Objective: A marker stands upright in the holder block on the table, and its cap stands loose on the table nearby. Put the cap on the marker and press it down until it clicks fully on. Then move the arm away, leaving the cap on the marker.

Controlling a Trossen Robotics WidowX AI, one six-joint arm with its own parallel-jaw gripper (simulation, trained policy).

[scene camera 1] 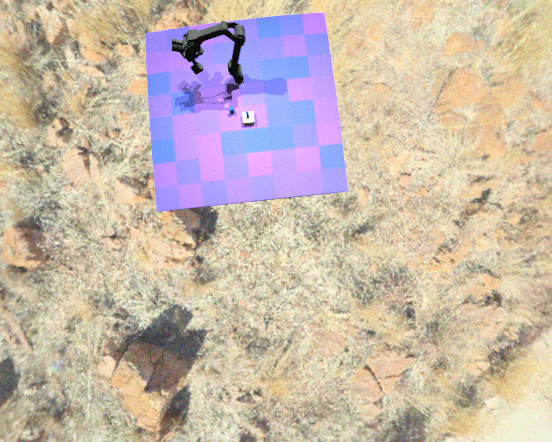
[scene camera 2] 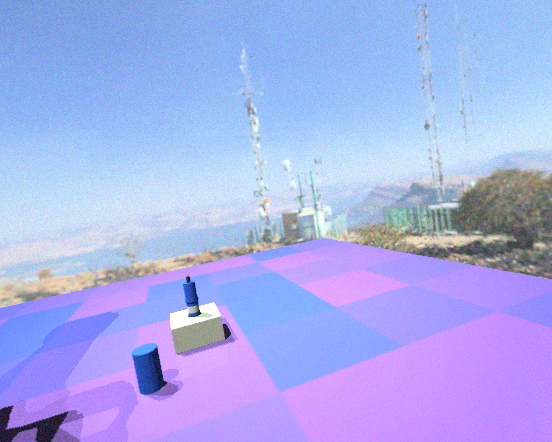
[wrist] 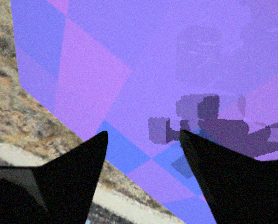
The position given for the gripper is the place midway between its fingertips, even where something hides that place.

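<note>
Blue cap (scene camera 2: 146, 359), out of frame in the wrist view. Cream holder block (scene camera 2: 193, 336). Gripper (wrist: 144, 135).
</note>
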